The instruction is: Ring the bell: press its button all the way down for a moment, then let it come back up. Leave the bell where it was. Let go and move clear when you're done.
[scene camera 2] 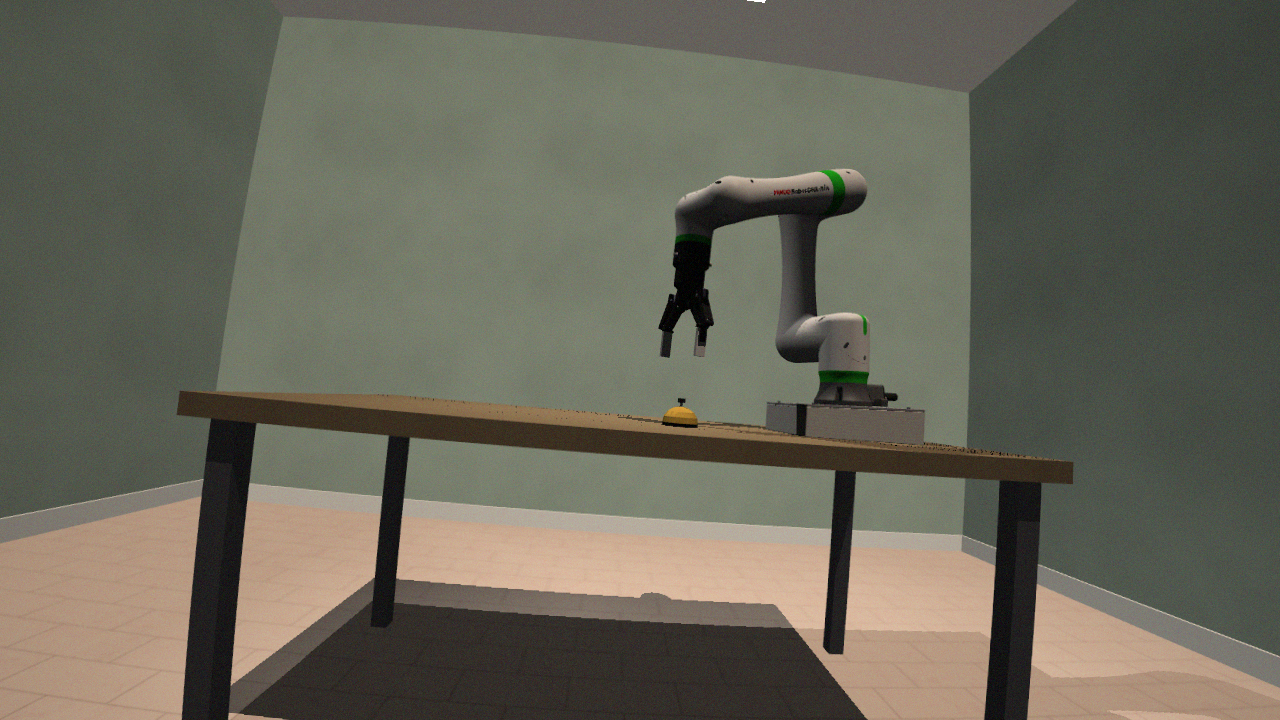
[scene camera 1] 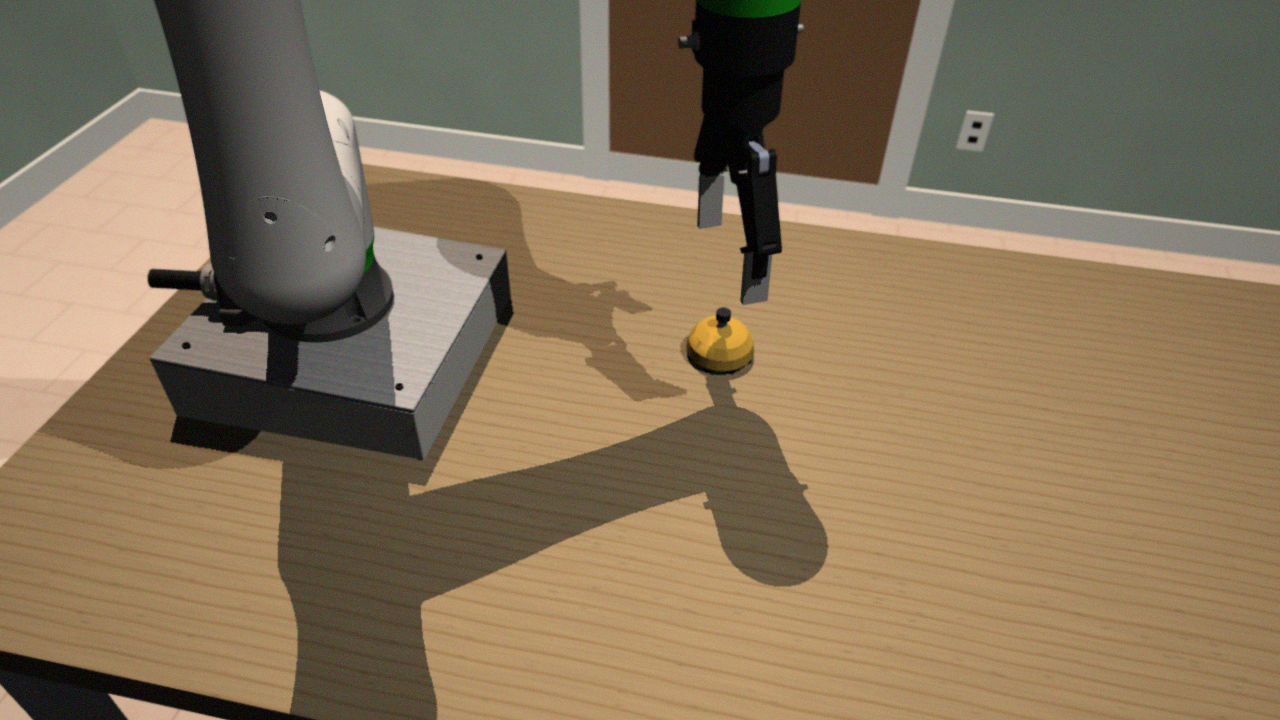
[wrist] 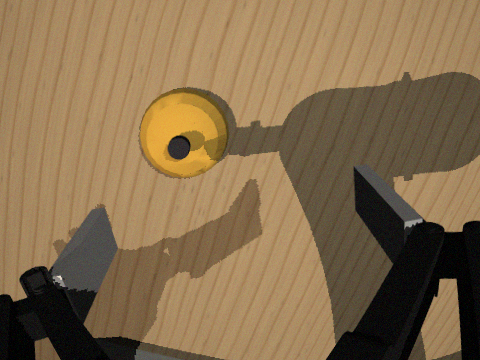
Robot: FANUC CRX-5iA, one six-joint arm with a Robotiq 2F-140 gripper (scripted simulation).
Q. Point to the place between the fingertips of my gripper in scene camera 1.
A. At 730,261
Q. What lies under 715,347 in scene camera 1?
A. A yellow dome bell.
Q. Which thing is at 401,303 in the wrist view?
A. My gripper.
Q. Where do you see a yellow dome bell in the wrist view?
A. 191,113
